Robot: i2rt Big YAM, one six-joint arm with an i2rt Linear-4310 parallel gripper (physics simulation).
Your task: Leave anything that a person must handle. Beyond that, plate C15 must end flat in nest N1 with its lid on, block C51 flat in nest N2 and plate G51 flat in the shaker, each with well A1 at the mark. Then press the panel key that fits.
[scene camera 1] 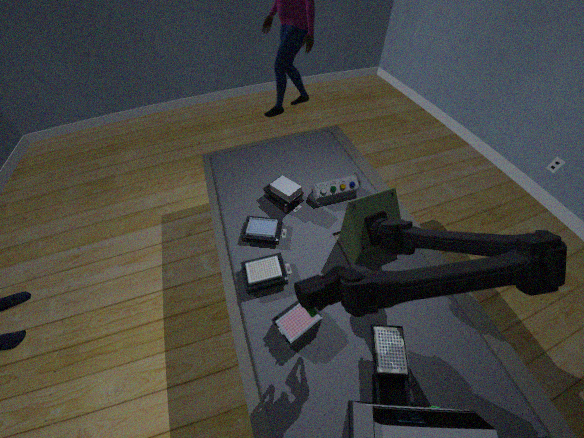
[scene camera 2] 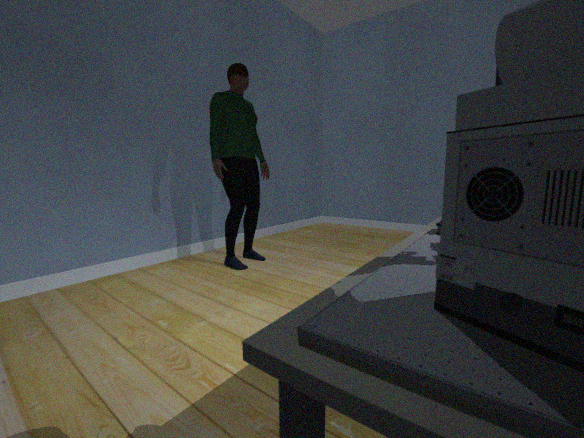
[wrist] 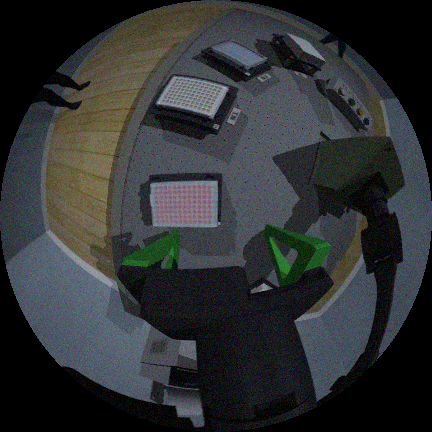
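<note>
My gripper [wrist: 222,231] [scene camera 1: 311,312] is open and empty, its green fingers above and beside the near edge of a pink-welled plate [wrist: 185,203] [scene camera 1: 298,322], which sits on a dark holder. A cream-welled plate [wrist: 193,96] [scene camera 1: 264,270] lies in a dark nest with a tag, too small to read surely. A pale blue-topped plate [wrist: 237,53] [scene camera 1: 262,227] lies in another nest. A white block-like piece [wrist: 305,47] [scene camera 1: 285,187] sits on the far nest. A white grid-topped plate [scene camera 1: 390,350] sits by the front machine. Plate names and A1 marks are unreadable. The panel [scene camera 1: 325,199] [wrist: 345,106] has white, green, yellow and blue keys.
My arm's base is on a tilted green board [scene camera 1: 352,235] [wrist: 350,155] right of the nests. A grey machine [scene camera 2: 450,200] stands at the table's front end. A person in magenta [scene camera 1: 296,15] stands beyond the table; one in green [scene camera 2: 232,125] stands off its left side.
</note>
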